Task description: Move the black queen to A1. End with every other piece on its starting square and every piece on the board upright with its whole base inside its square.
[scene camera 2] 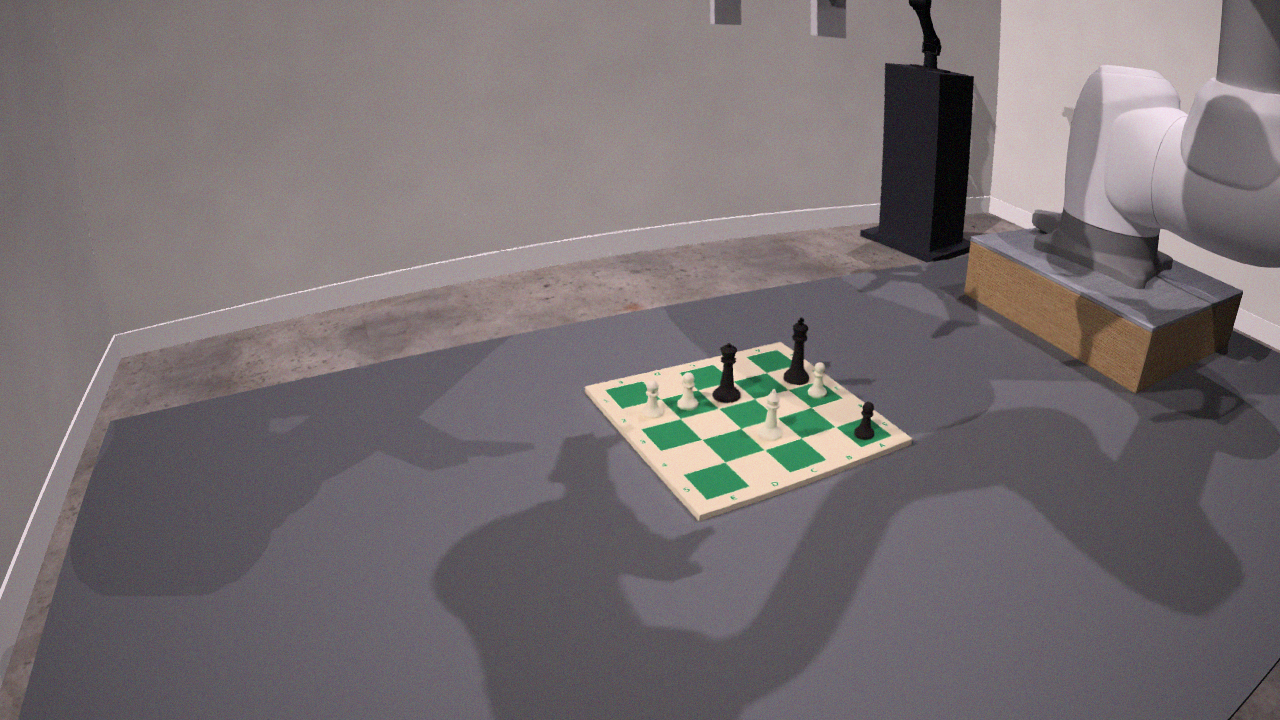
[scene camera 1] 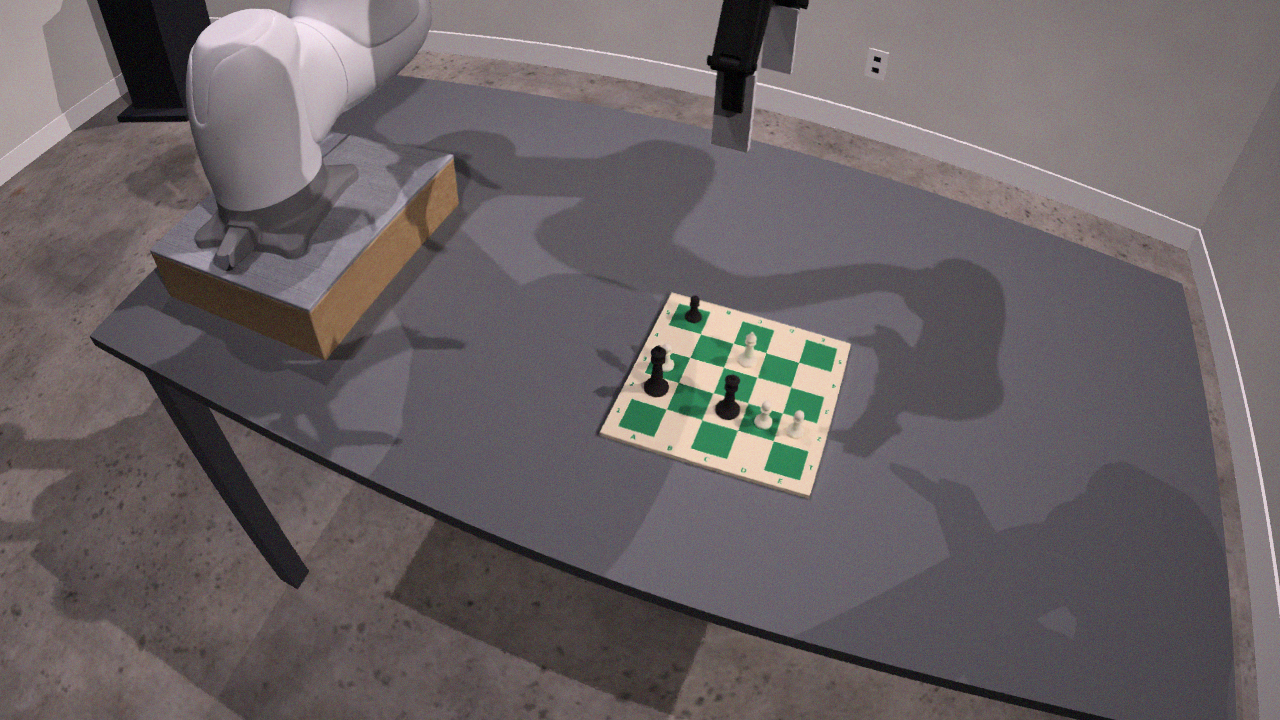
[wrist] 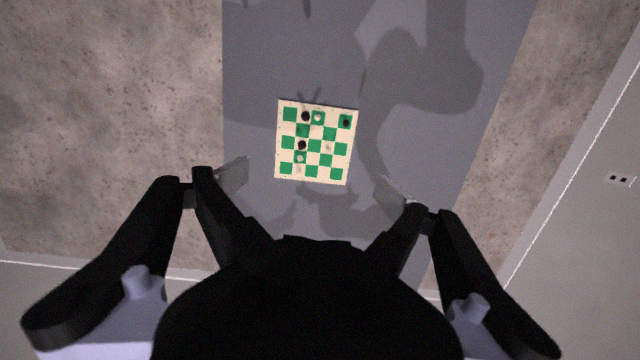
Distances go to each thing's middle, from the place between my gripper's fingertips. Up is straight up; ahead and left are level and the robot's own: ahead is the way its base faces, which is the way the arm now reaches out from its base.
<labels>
Now: hand 32 cm above the white bishop (scene camera 2: 770, 431), 4 cm to the right of it and 3 cm short of it. The rest, counted from my hand: chessboard (scene camera 1: 796, 369) (34 cm below, 2 cm ahead).
</labels>
